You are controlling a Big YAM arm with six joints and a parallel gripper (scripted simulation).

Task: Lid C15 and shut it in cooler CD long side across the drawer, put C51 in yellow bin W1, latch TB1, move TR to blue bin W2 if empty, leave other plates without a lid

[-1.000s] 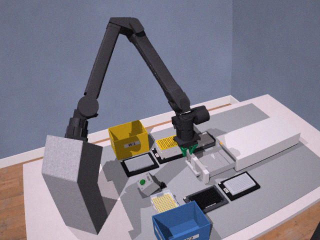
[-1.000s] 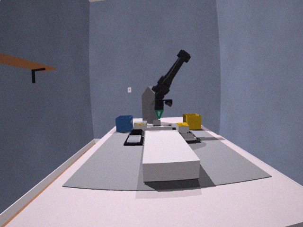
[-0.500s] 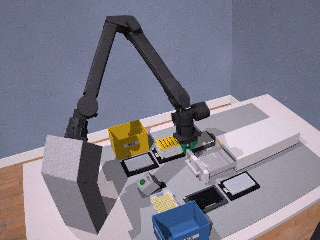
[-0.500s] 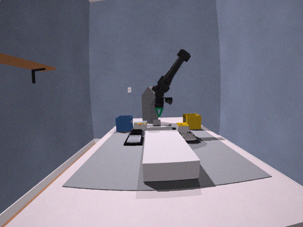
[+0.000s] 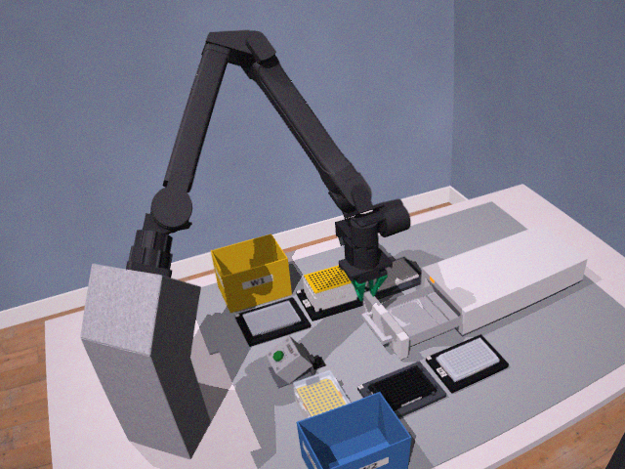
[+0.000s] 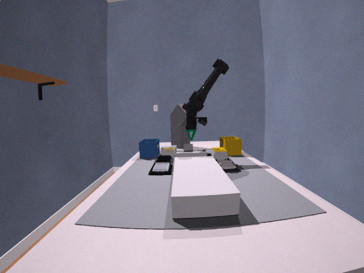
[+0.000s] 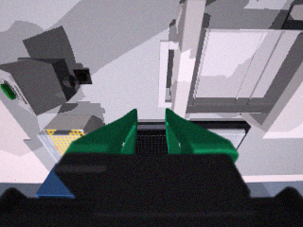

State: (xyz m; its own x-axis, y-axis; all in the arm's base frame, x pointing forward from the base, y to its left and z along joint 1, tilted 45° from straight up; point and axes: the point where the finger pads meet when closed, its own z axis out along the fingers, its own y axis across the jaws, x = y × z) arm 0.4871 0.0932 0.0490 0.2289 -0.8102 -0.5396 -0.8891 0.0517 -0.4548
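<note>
Right now my hand is 22 cm past the clear plate lid, 12 cm to the right of it and 13 cm above it. The rest, counted from my hand: black plate (4 cm ahead, 18 cm to the right, 13 cm below); then tip rack TR (6 cm behind, 18 cm to the left, 10 cm below); then cooler drawer (17 cm ahead, 4 cm to the left, 13 cm below).
</note>
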